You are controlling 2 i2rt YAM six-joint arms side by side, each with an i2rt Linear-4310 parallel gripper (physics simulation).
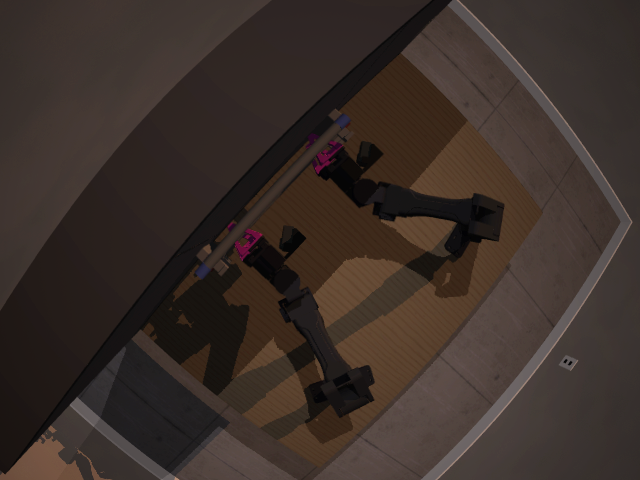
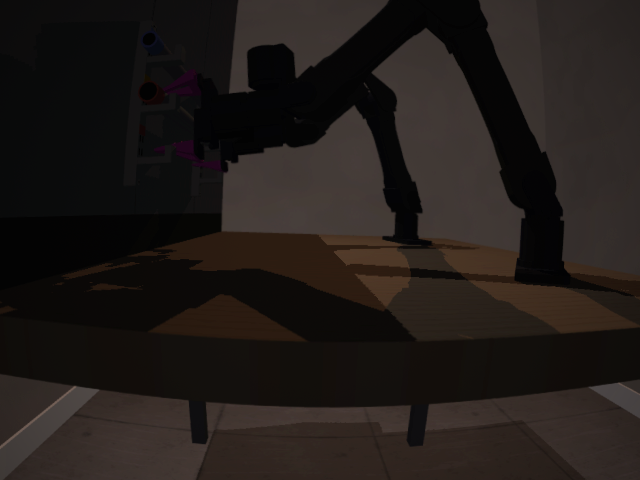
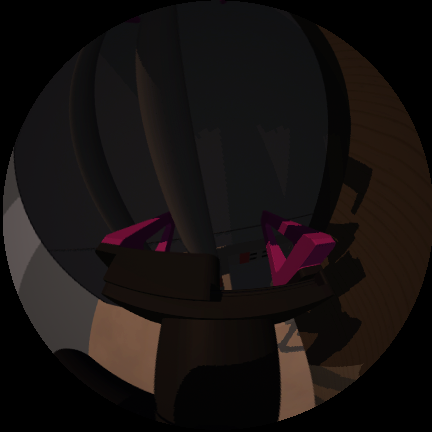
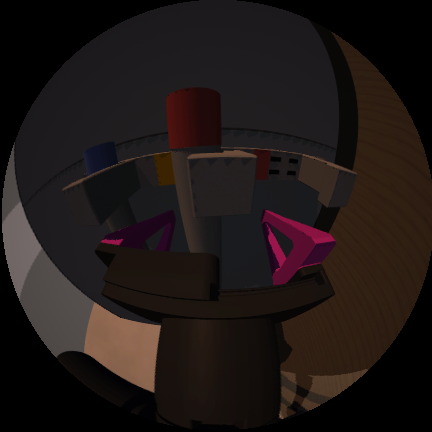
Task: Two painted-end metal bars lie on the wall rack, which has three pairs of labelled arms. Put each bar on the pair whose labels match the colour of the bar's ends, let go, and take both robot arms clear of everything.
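Frame: origin at the left arm's base, x ahead, y left, z up, level; centimetres.
Where they show: left gripper, fingertip midpoint: (image 1: 230, 227) (image 2: 155, 122) (image 3: 217, 215); right gripper, fingertip midpoint: (image 1: 308, 140); left arm's base, link origin: (image 1: 341, 384) (image 2: 539, 273); right arm's base, link origin: (image 2: 405, 242).
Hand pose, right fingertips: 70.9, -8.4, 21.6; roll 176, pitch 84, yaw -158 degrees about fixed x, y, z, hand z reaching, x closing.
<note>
Things, the pixels of their top centre, and the offset from my right fingertips, as dx, dy, dz. "spot": a spot on its surface instead. Level surfaces: height alone.
- wall rack, surface spot: (image 2: 132, 155) spot: -19.0, +31.7, -7.2
- blue-ended bar, top centre: (image 3: 75, 132) (image 2: 190, 80) (image 4: 166, 299) (image 1: 272, 193) -10.3, +12.6, +10.1
- red-ended bar, top centre: (image 3: 136, 71) (image 4: 202, 297) (image 2: 189, 116) (image 1: 276, 190) -9.7, +11.0, +3.1
- yellow label, surface spot: (image 4: 165, 169) spot: +1.3, -5.3, +4.0
- dark wall panel, surface height: dz +63.5
- wooden table, surface height: dz -21.6
On the wall rack (image 2: 132, 155) a blue-ended bar (image 1: 271, 196) (image 2: 152, 42) (image 4: 101, 157) lies on the top pair. A red-ended bar (image 2: 150, 91) (image 3: 160, 125) (image 4: 194, 117) lies on the middle pair, beside a yellow label (image 4: 165, 169). A red label (image 2: 141, 129) (image 4: 261, 164) marks the bottom pair, whose arm (image 2: 154, 160) (image 4: 337, 185) bears no bar. The top label is hidden. My left gripper (image 1: 232, 227) (image 2: 161, 120) (image 3: 217, 215) and right gripper (image 1: 313, 142) (image 4: 218, 213) are open, their fingers above and below the red-ended bar.
The dark wall panel (image 1: 170, 118) stands right behind the rack. The blue-ended bar runs just above both grippers. The wooden table (image 1: 392, 320) (image 2: 289, 289) lies below, with both arm bases on it.
</note>
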